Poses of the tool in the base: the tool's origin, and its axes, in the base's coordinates. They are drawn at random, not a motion.
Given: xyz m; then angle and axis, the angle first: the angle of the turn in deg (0 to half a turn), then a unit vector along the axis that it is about.
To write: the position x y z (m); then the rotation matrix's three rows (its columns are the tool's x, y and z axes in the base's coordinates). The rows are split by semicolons. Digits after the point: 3 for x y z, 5 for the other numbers.
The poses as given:
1: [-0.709, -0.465, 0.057, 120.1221, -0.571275, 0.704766, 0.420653]
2: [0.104, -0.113, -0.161, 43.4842, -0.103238, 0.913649, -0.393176]
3: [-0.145, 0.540, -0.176, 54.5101, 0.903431, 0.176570, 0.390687]
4: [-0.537, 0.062, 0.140, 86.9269, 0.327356, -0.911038, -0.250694]
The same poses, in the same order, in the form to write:
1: -0.709, -0.465, 0.057; -0.01171, -0.96851, 0.24869; -0.24082, 0.24411, 0.93937; -0.97050, -0.04889, -0.23609
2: 0.104, -0.113, -0.161; 0.72849, 0.24468, 0.63987; -0.29645, 0.95465, -0.02754; -0.61759, -0.16963, 0.76799
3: -0.145, 0.540, -0.176; 0.92290, -0.25120, 0.29181; 0.38501, 0.59364, -0.70665; 0.00428, 0.76452, 0.64458
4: -0.537, 0.062, 0.140; 0.15503, -0.03191, -0.98739; -0.53258, 0.83910, -0.11074; 0.83206, 0.54303, 0.11309
